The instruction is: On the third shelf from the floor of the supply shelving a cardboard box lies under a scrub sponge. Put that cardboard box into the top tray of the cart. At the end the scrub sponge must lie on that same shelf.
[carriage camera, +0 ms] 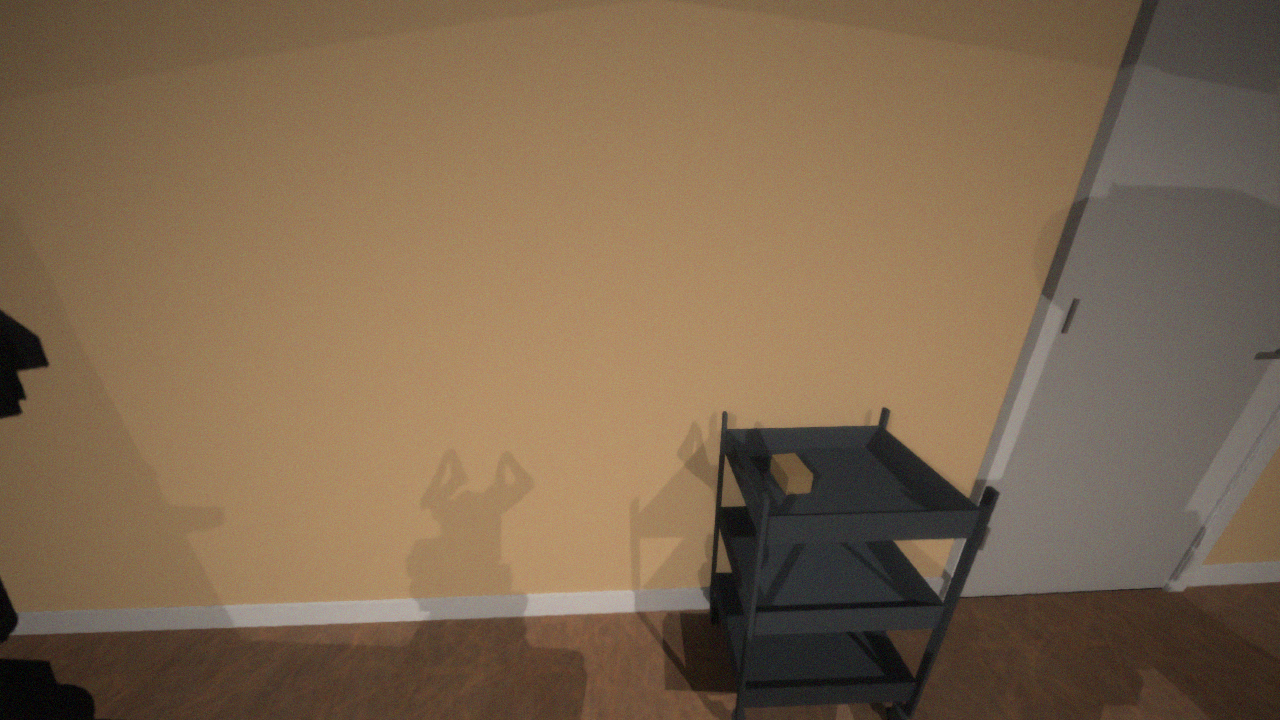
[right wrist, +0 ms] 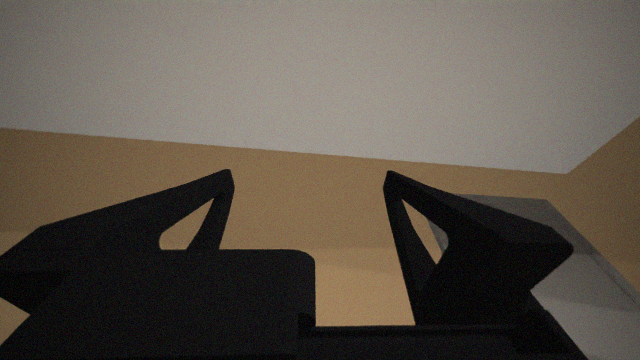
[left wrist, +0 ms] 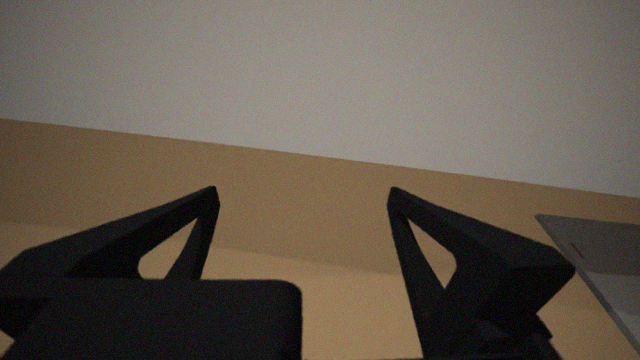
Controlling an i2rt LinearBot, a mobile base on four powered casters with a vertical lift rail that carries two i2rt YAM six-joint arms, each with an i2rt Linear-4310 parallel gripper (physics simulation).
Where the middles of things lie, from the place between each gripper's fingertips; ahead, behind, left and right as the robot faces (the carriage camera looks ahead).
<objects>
I see my right gripper 680 mm short of the cardboard box (carriage camera: 789, 471) and 620 mm above it.
Now: left hand 68 cm short of the cardboard box, 66 cm to the left of it and 62 cm above it.
</objects>
